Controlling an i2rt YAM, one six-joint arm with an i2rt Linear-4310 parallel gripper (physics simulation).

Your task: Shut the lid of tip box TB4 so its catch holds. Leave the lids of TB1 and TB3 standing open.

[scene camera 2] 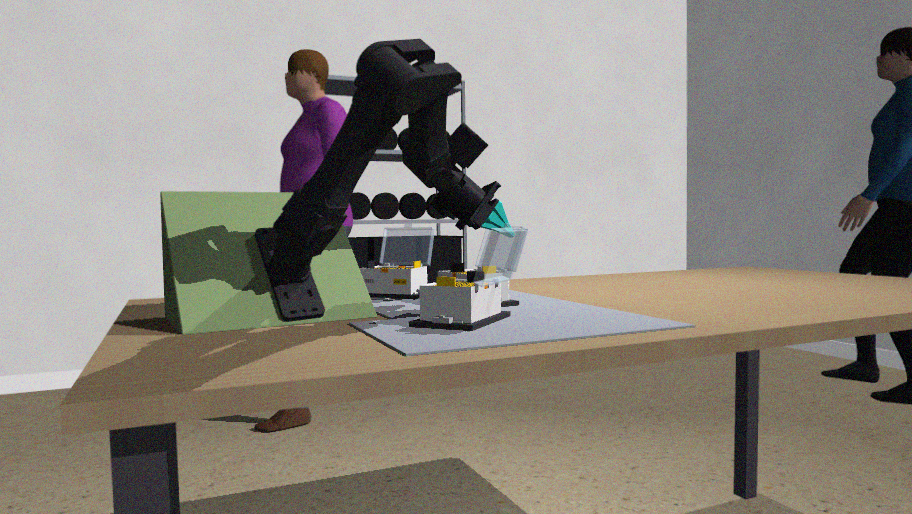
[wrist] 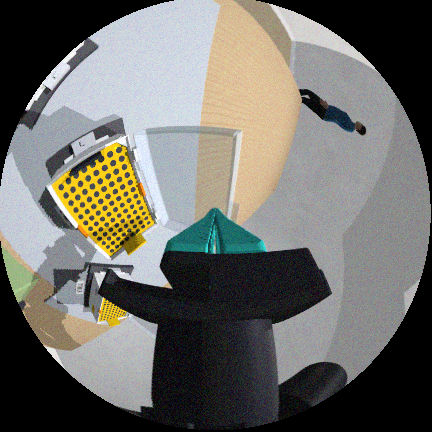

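Tip box TB4 (wrist: pixel 100 195) (scene camera 2: pixel 505 292) is white with a yellow perforated insert; in the scene view it is mostly hidden behind the front box. Its clear lid (wrist: pixel 236 170) (scene camera 2: pixel 504 252) stands open and upright. My gripper (wrist: pixel 214 213) (scene camera 2: pixel 510 234) is shut and empty, teal fingertips together at the lid's upper edge; whether they touch it I cannot tell. TB3 (wrist: pixel 112 307) (scene camera 2: pixel 395 280) stands farther back, its clear lid (scene camera 2: pixel 407 245) open. The front box (scene camera 2: pixel 456 303) (wrist: pixel 56 77), apparently TB1, is nearest the scene camera; its lid is hard to separate from TB4's.
The boxes stand on a grey-blue mat (scene camera 2: pixel 574 322) on the wooden table (scene camera 2: pixel 734 293). A green slanted panel (scene camera 2: pixel 191 217) (wrist: pixel 17 272) stands by the arm's base. A shelf rack (scene camera 2: pixel 463 102) and a person in purple (scene camera 2: pixel 312 140) are behind; a person in blue (scene camera 2: pixel 890 146) is at the right.
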